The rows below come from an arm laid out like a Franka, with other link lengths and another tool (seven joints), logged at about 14 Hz.
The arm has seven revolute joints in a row. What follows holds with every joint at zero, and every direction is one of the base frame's.
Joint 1 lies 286.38 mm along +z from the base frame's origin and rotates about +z.
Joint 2 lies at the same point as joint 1 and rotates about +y.
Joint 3 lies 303.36 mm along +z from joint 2 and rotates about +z.
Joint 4 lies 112.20 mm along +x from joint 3 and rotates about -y.
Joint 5 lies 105.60 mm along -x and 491.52 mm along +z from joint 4 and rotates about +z.
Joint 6 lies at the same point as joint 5 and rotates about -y.
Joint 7 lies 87.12 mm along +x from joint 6 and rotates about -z.
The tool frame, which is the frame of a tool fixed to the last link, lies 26.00 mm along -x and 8.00 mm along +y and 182.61 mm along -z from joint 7; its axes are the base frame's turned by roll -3.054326, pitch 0.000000 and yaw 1.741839 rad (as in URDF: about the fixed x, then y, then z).
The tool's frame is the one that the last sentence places.
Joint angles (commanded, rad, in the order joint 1, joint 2, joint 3, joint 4, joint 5, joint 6, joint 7), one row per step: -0.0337 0.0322 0.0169 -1.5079 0.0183 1.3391 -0.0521; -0.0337 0.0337 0.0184 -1.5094 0.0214 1.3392 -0.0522; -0.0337 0.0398 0.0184 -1.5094 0.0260 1.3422 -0.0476; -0.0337 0.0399 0.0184 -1.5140 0.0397 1.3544 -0.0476; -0.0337 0.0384 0.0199 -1.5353 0.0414 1.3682 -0.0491; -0.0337 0.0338 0.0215 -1.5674 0.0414 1.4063 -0.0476; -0.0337 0.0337 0.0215 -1.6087 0.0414 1.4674 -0.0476; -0.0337 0.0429 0.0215 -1.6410 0.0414 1.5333 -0.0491; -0.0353 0.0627 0.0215 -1.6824 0.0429 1.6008 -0.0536
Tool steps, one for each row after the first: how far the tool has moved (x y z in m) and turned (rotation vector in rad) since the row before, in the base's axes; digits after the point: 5 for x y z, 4 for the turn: 0.00026 0.00152 -0.00168 0.0032 0.0028 0.0017; 0.00199 0.00094 -0.00375 0.0038 0.0032 -0.0045; 0.00204 0.00258 -0.00196 0.0136 -0.0077 -0.0001; 0.00056 0.00122 -0.00964 0.0021 0.0059 0.0024; 0.00334 0.00100 -0.01275 -0.0005 -0.0105 -0.0015; 0.00709 -0.00016 -0.01991 -0.0004 -0.0198 -0.0025; 0.00987 -0.00031 -0.02111 -0.0001 -0.0244 -0.0013; 0.00917 -0.00123 -0.03300 0.0021 -0.0065 -0.0002
